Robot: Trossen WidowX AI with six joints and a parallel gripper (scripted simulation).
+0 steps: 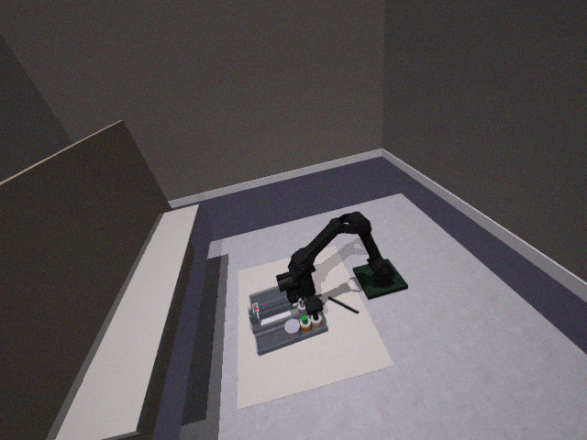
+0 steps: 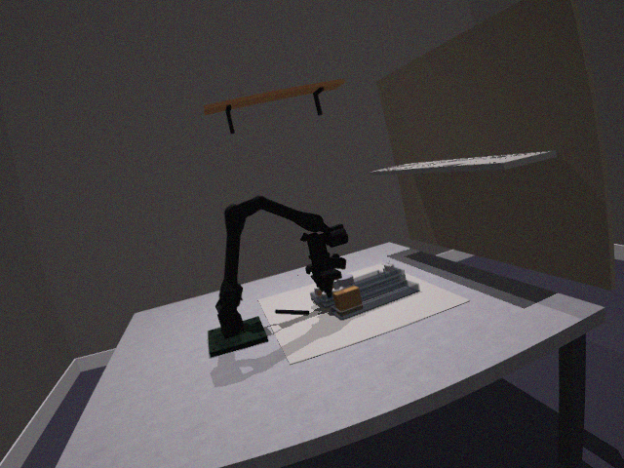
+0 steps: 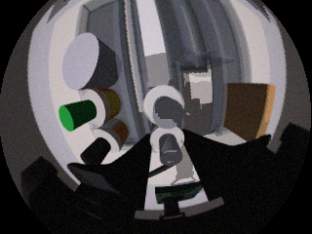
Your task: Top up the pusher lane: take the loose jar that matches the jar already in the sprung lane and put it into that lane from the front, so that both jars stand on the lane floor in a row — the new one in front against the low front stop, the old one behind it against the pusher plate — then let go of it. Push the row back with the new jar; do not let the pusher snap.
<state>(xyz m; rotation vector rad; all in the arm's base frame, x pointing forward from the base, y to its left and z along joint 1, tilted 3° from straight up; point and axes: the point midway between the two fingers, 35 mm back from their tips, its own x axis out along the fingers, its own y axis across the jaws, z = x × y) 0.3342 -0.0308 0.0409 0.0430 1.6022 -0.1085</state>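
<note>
My gripper tip is 120 mm past the black rod, 50 mm to the right of it and 30 mm above it. From my gripper tip the other things lie so: grey lane rack (140 mm ahead, 40 mm to the right, 10 mm below); orange box (130 mm to the right, 10 mm ahead, 10 mm above).
</note>
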